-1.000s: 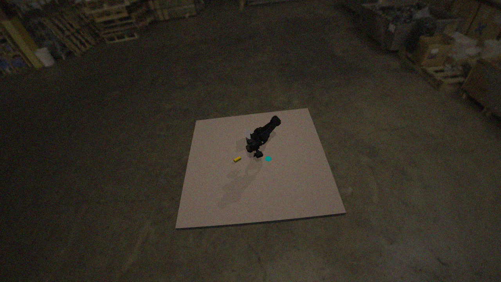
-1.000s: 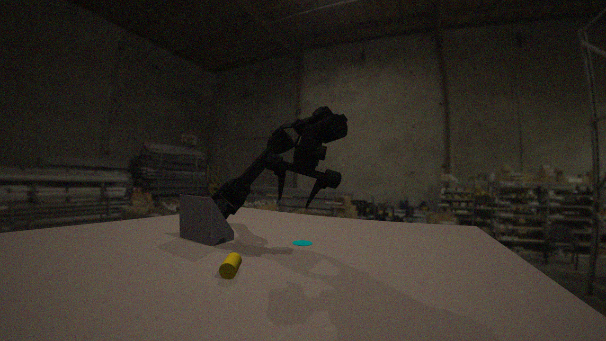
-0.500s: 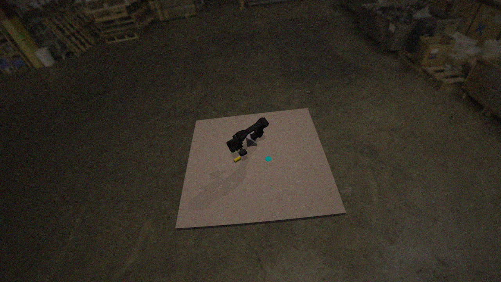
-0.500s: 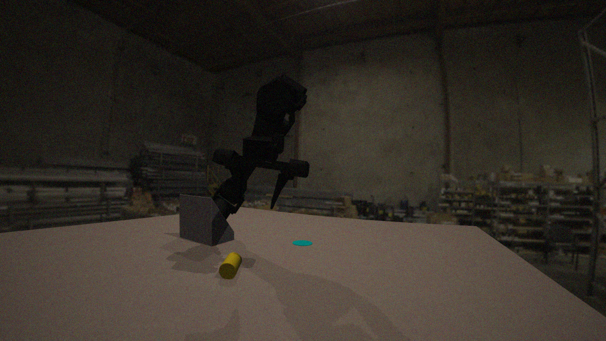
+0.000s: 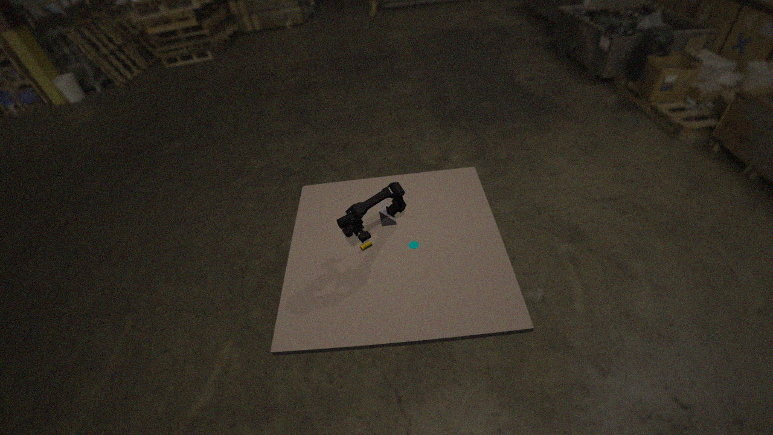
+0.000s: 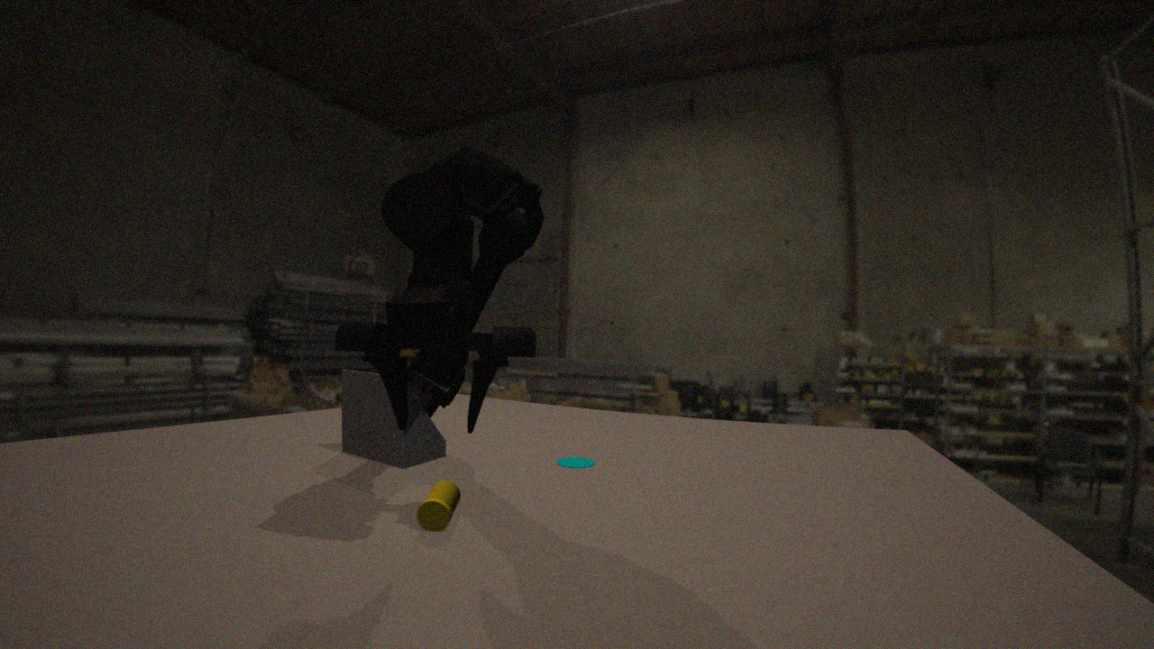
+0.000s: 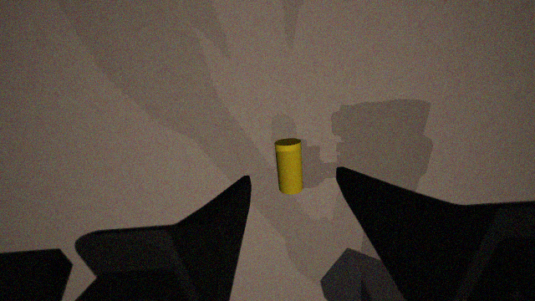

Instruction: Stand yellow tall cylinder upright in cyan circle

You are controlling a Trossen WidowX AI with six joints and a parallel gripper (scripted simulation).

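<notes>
Right now my gripper tip is 9 cm above the yellow tall cylinder, 3 cm to the right of it and 2 cm past it. The rest, counted from my gripper tip: cyan circle 31 cm to the left, 10 cm below, 1 cm ahead.
</notes>
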